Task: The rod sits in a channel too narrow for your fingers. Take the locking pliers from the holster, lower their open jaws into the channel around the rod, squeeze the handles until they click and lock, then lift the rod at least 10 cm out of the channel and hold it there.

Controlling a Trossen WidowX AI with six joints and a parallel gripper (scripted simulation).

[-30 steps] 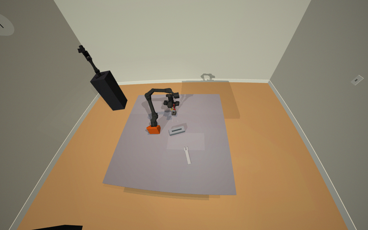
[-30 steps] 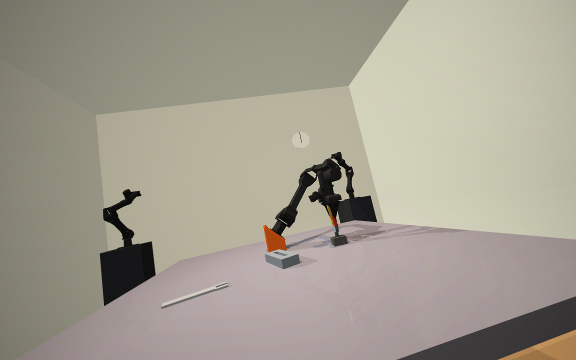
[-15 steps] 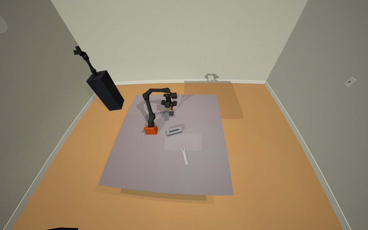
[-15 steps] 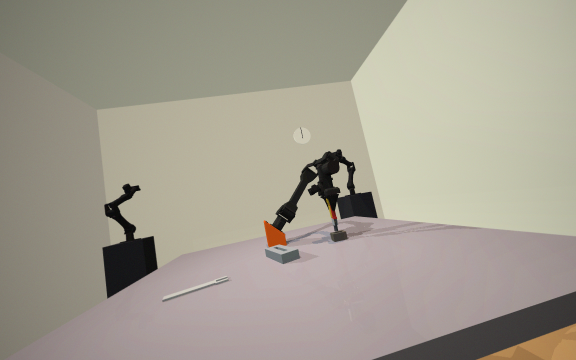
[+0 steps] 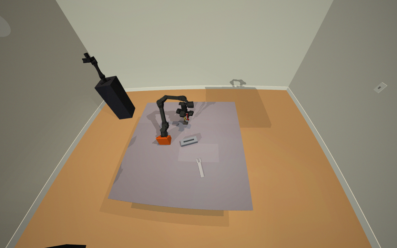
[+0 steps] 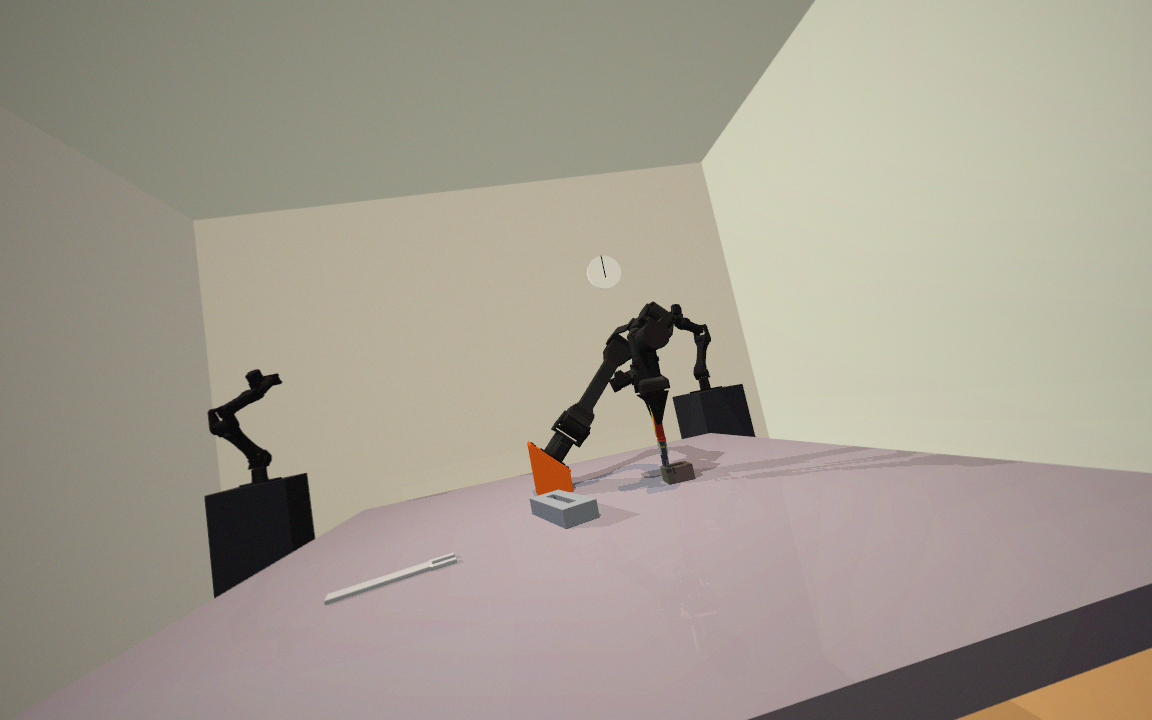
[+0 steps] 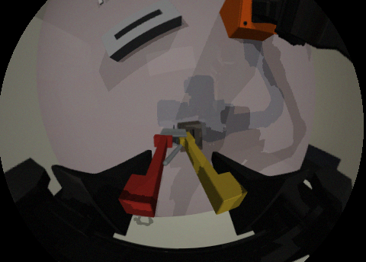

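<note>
Now: gripper tip 25 cm to the left of the grey channel block, 12 cm above it and 1 cm short of it. The rest, counted from my gripper tip: brown holster: 12 cm below, 3 cm to the left, 1 cm behind; yellow handle: 2 cm behind, 1 cm to the left; dark rod: 25 cm to the right, 12 cm below, 1 cm ahead.
</note>
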